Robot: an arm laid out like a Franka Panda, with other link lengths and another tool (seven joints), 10 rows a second.
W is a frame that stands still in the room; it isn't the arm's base.
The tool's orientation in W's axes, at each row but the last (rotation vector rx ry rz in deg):
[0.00 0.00 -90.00]
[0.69 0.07 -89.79]
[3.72 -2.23 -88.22]
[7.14 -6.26 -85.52]
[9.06 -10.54 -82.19]
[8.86 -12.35 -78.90]
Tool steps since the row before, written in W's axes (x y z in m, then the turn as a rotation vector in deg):
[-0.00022 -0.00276 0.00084 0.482 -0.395 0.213]
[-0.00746 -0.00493 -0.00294 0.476 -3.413 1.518]
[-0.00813 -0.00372 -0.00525 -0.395 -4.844 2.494]
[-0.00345 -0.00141 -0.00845 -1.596 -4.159 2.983]
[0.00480 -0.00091 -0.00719 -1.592 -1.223 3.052]
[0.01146 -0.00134 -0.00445 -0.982 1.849 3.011]
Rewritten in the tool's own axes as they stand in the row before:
[0.00276 -0.00022 0.00084 0.395 0.482 0.213]
[0.00493 -0.00750 -0.00285 3.402 0.474 1.544]
[0.00355 -0.00857 -0.00463 4.790 -0.372 2.600]
[0.00118 -0.00477 -0.00782 4.014 -1.433 3.252]
[0.00129 0.00296 -0.00807 1.106 -1.033 3.325]
[0.00308 0.00964 -0.00711 -1.806 0.115 3.190]

